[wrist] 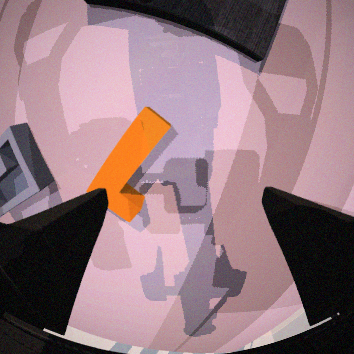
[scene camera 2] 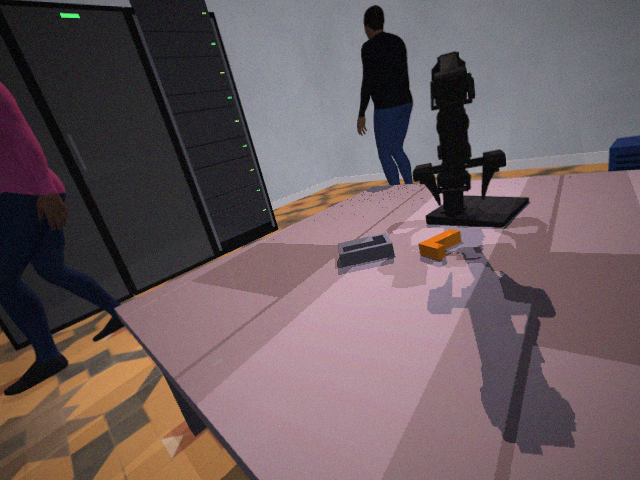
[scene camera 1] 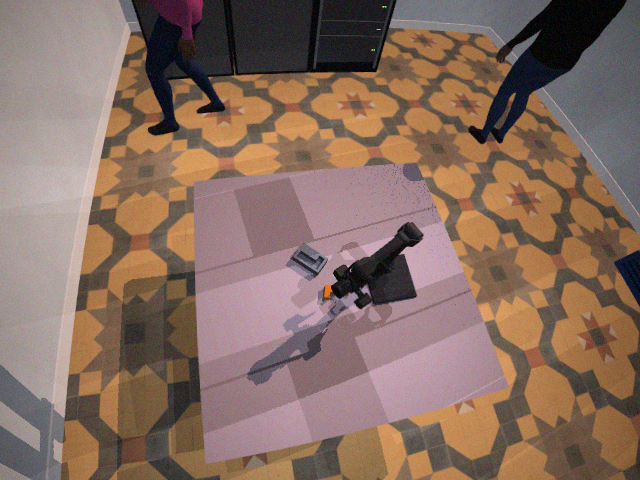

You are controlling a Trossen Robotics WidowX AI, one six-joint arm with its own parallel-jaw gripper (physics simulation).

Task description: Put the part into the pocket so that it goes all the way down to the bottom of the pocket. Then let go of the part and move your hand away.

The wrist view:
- gripper
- orange L-shaped part: on the table
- grey block with pocket
